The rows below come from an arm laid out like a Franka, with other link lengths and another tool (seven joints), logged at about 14 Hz.
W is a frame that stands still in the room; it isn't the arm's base.
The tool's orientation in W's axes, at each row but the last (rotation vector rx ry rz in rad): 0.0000 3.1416 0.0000; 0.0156 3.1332 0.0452; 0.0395 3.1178 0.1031; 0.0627 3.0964 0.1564; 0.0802 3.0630 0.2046; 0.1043 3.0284 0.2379
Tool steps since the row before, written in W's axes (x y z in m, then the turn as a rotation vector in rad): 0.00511 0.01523 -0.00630 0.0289 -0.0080 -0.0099; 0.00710 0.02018 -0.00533 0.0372 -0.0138 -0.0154; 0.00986 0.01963 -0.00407 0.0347 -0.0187 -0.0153; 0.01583 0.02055 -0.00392 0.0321 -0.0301 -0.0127; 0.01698 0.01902 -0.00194 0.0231 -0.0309 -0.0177; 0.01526 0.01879 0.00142 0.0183 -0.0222 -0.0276
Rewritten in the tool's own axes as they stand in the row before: -0.00511 0.01523 0.00630 -0.0289 -0.0080 0.0099; -0.00685 0.02009 0.00597 -0.0372 -0.0139 0.0153; -0.00926 0.01955 0.00557 -0.0348 -0.0188 0.0148; -0.01478 0.02064 0.00662 -0.0328 -0.0300 0.0110; -0.01571 0.01937 0.00566 -0.0236 -0.0319 0.0152; -0.01385 0.01966 0.00309 -0.0172 -0.0252 0.0257
